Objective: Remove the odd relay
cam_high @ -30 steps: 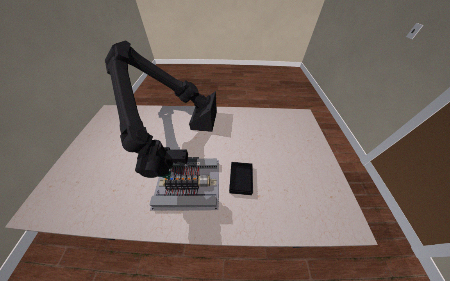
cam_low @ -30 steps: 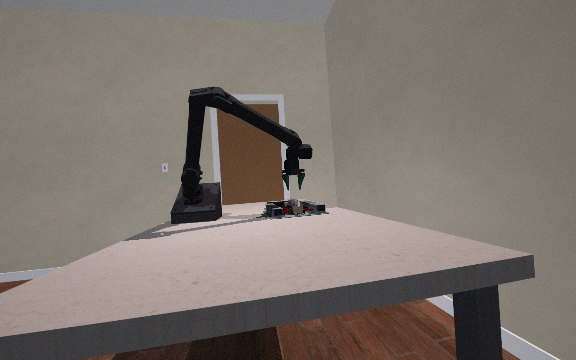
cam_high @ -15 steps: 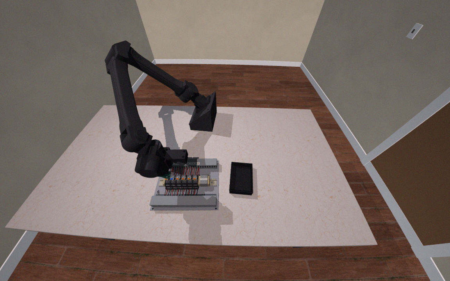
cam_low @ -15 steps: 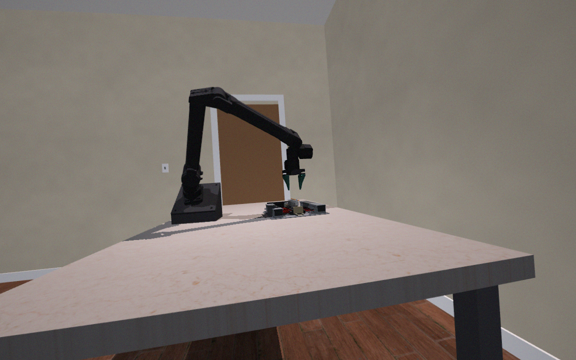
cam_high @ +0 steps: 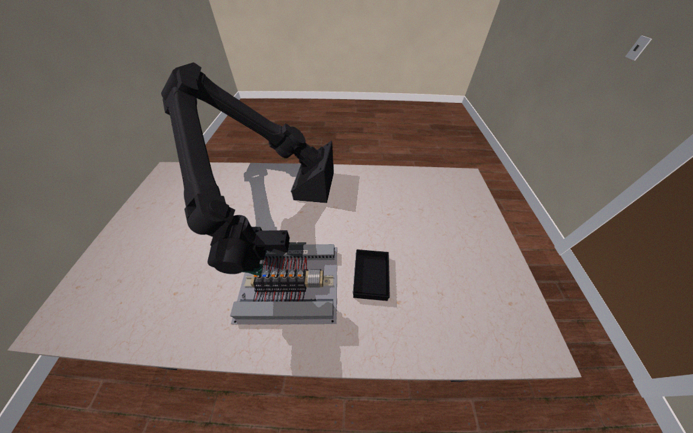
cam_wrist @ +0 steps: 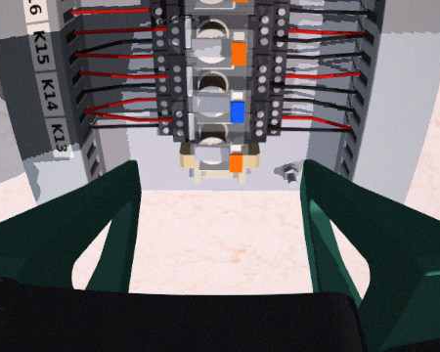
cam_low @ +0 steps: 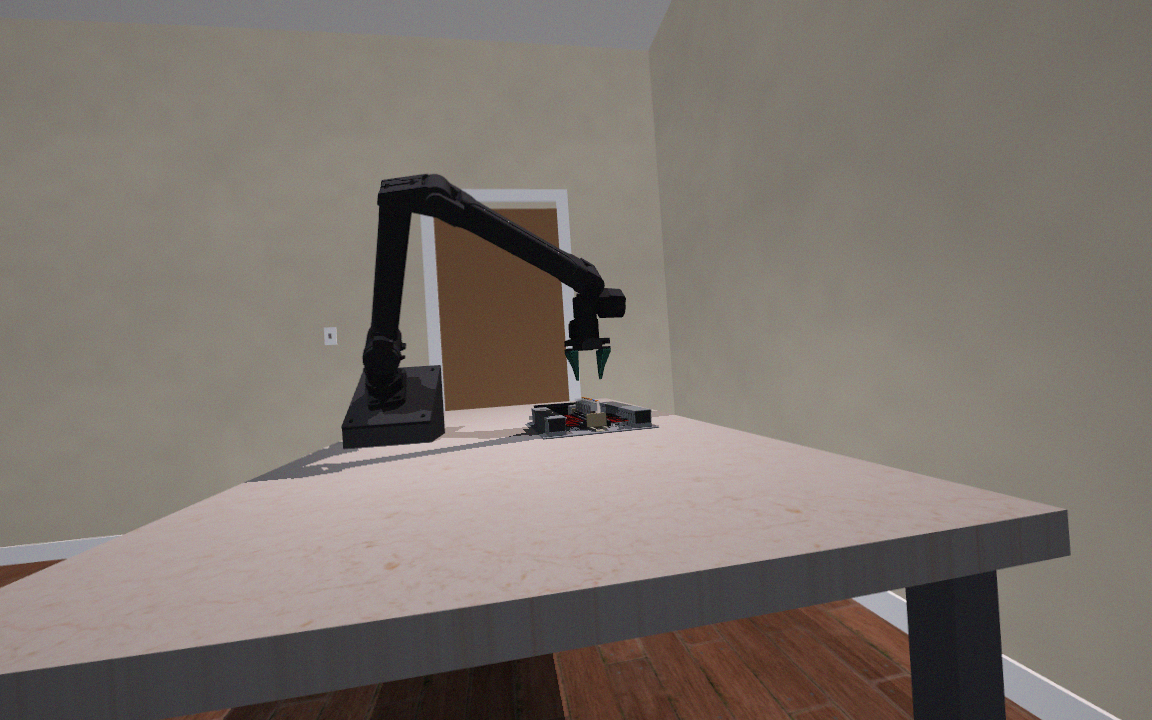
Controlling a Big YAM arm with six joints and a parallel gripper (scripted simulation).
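My gripper is now 8 cm above the clear-cased relay. The rest, counted from my hand: black tray (2 cm behind, 34 cm to the left, 11 cm below).
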